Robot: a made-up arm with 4 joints.
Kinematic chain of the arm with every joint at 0, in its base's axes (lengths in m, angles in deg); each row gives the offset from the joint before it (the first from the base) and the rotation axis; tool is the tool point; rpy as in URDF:
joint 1: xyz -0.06 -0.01 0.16 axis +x
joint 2: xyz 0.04 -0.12 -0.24 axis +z
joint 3: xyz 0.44 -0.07 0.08 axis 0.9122 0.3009 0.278
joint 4: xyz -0.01 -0.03 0 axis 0.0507 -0.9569 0.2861
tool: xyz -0.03 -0.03 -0.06 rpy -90 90 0
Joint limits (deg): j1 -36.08..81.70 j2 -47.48..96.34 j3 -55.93..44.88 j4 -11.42..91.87
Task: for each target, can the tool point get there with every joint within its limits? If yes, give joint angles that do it. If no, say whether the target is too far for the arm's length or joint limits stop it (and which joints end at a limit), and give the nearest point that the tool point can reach.
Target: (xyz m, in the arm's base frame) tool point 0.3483 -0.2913 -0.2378
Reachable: yes | joints 25.90 -30.11 34.96 66.45
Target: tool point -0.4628 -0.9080 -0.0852
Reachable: no: too far | nearest point 0.1433 -0.5480 0.0131 | short by 0.712 m
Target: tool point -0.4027 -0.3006 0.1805
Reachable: no: joint limits stop it (at a limit: joint 2, joint 3, joint 4) | nearest point 0.1315 -0.5307 0.1967 | short by 0.582 m
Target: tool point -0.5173 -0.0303 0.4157
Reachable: no: joint limits stop it (at a limit: joint 1, joint 2, joint 3, joint 4) | nearest point -0.0037 0.2584 0.5023 | short by 0.596 m
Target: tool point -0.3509 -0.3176 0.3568
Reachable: no: joint limits stop it (at a limit: joint 1, joint 2, joint 3, joint 4) | nearest point 0.1315 -0.5084 0.3150 | short by 0.520 m
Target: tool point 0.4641 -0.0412 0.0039
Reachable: yes | joints -16.03 31.22 -33.58 78.82
